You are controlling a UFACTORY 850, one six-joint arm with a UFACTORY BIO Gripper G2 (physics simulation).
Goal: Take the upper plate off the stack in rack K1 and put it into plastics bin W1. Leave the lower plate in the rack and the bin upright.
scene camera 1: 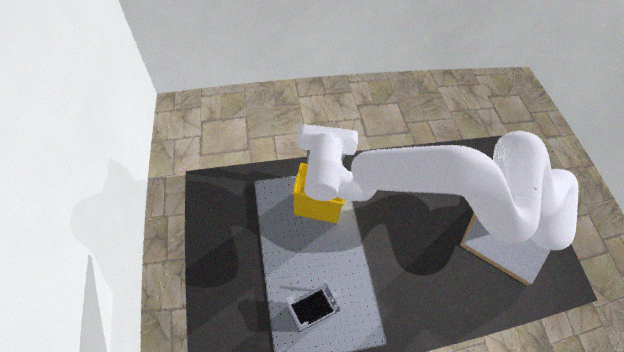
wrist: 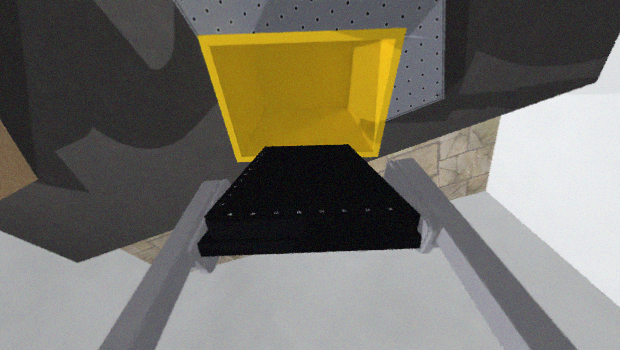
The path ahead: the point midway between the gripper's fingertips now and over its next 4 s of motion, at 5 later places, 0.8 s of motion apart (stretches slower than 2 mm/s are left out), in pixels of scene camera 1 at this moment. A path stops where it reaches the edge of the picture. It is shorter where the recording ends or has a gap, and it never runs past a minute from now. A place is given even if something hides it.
My gripper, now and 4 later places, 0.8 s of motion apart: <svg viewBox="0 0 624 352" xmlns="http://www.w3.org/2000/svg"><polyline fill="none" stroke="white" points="324,163 321,183 320,194 321,192 322,172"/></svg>
